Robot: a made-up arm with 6 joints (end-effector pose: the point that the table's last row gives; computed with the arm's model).
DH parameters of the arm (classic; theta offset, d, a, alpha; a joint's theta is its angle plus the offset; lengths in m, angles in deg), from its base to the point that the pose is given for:
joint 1: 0 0.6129 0.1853 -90
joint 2: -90 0 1.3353 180
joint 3: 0 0 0.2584 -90
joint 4: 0 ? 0 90
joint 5: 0 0 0 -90
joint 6: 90 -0.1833 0 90
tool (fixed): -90 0 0 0
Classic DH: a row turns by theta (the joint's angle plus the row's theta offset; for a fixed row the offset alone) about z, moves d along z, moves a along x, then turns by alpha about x.
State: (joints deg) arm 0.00 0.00 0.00 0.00 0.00 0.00
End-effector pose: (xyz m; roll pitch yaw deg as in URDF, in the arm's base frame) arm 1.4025 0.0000 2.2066 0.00 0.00 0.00
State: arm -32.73 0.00 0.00 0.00 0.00 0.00
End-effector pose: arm 1.1798 -0.7583 2.2066 0.00 0.00 -32.73
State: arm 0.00 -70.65 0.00 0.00 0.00 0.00
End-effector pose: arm -0.9151 0.0000 2.2894 0.00 -70.65 0.00
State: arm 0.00 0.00 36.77 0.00 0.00 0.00
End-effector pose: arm 1.0057 0.0000 2.8838 0.00 -36.77 0.00
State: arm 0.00 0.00 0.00 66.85 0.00 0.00
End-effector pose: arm 1.4025 0.0000 2.2066 -66.85 0.00 0.00
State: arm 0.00 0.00 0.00 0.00 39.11 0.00
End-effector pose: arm 1.3614 0.0000 2.3222 0.00 -39.11 0.00
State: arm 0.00 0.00 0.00 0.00 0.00 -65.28
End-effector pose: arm 1.4025 0.0000 2.2066 65.28 0.00 0.00
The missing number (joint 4, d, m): -1.0339
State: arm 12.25 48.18 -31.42 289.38 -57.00 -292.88
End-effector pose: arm 1.5221 0.4789 0.4256 100.75 35.87 114.75
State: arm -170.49 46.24 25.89 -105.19 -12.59 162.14
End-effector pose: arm -2.3412 -0.4313 1.3668 -52.91 16.61 -157.81
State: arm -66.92 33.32 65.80 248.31 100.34 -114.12
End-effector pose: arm 0.4967 -1.5930 2.4280 -124.81 23.77 -154.17
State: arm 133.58 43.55 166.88 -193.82 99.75 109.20
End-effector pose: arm -0.3656 0.3216 2.3730 62.63 -22.60 148.35
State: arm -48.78 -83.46 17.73 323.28 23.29 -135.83
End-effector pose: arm -1.1430 1.2390 1.8830 -31.84 -57.09 157.01
